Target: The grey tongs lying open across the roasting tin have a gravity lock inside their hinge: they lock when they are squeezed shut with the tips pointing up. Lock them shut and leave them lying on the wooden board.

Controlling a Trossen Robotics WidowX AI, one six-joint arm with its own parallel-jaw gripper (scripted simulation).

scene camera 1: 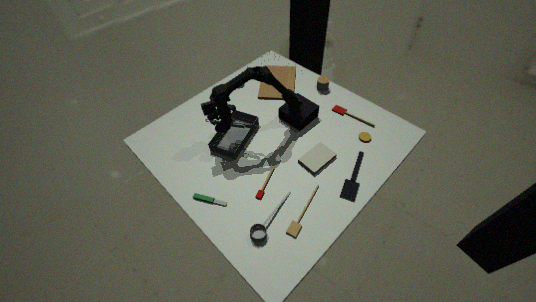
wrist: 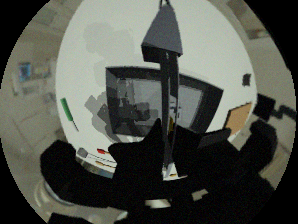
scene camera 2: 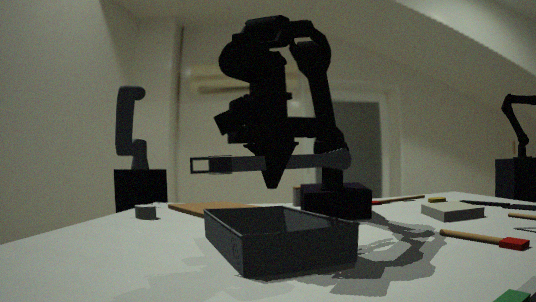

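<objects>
Roasting tin: the wrist view has a spot on it at (wrist: 134,103), and in scene camera 1 the same spot is (scene camera 1: 228,148).
</objects>
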